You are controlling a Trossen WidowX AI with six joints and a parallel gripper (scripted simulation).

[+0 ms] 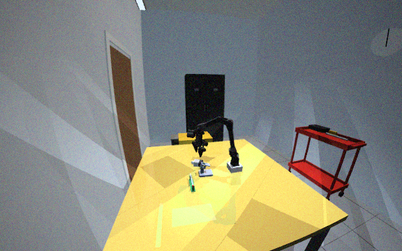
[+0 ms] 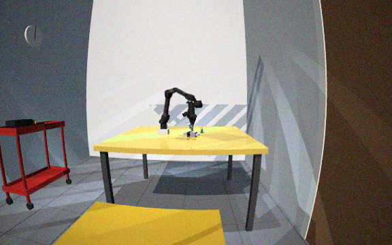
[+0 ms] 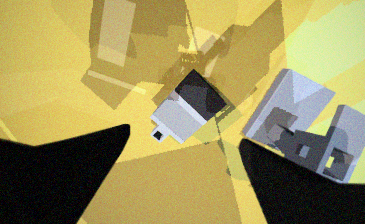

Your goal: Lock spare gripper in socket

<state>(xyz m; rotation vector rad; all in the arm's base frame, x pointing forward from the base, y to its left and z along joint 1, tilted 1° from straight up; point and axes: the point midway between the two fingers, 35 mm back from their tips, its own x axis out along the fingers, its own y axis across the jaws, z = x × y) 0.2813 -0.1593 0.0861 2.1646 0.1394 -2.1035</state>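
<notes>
Right now the spare gripper is 80 mm below my gripper tip, 10 mm to the right of it and 10 mm ahead of it. Round my gripper tip: green bracket: 260 mm to the left, 110 mm ahead, 80 mm below; mount: 150 mm to the left, 60 mm below, 10 mm behind.
</notes>
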